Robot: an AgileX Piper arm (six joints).
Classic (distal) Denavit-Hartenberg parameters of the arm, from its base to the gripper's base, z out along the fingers. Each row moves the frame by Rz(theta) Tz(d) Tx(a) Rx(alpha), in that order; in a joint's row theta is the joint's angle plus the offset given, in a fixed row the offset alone. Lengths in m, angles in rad.
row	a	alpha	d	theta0
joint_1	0	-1.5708	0.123	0
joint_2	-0.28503	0	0	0.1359
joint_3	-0.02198	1.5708	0	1.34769
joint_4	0	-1.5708	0.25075	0
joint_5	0	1.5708	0	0
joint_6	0	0	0.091	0
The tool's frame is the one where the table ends.
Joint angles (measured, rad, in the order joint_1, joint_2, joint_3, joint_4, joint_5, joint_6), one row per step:
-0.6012, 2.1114, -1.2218, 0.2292, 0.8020, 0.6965
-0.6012, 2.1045, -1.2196, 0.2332, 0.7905, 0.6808
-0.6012, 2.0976, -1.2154, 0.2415, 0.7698, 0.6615
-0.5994, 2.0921, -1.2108, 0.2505, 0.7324, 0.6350
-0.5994, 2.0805, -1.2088, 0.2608, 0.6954, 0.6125
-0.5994, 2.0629, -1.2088, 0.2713, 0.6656, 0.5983
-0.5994, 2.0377, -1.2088, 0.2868, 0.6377, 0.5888
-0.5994, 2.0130, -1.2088, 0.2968, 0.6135, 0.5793
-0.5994, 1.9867, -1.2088, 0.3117, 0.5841, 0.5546
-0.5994, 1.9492, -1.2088, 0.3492, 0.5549, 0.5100
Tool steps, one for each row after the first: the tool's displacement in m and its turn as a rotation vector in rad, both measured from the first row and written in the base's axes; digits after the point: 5 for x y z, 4 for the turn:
0.00065, -0.00034, 0.00212, -0.0096, -0.0158, 0.0108
0.00166, -0.00079, 0.00390, -0.0225, -0.0385, 0.0205
0.00399, -0.00165, 0.00517, -0.0471, -0.0720, 0.0357
0.00660, -0.00350, 0.00937, -0.0763, -0.1115, 0.0440
0.00917, -0.00523, 0.01635, -0.1044, -0.1513, 0.0449
0.01171, -0.00664, 0.02642, -0.1327, -0.1970, 0.0375
0.01355, -0.00790, 0.03637, -0.1611, -0.2375, 0.0348
0.01559, -0.00921, 0.04727, -0.1952, -0.2850, 0.0420
0.01778, -0.00948, 0.06297, -0.2295, -0.3501, 0.0510

